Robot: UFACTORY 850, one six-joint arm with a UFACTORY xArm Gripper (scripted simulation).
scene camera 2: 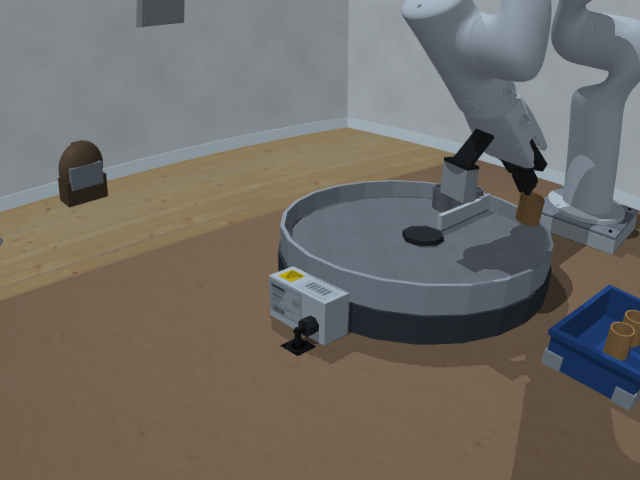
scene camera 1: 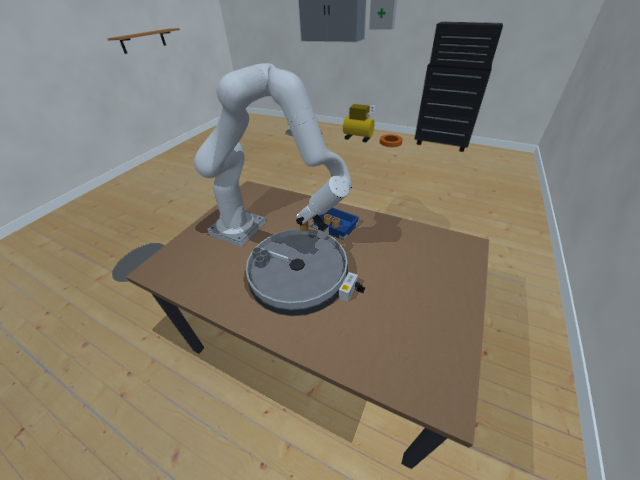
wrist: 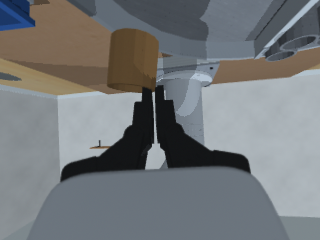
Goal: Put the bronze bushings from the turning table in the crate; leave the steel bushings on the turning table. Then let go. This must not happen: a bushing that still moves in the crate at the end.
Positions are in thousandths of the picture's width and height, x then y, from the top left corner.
Labels:
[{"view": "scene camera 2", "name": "my gripper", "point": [827,391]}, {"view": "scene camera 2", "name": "bronze bushing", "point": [827,439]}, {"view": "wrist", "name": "my gripper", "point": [483,410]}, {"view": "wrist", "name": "bronze bushing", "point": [417,240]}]

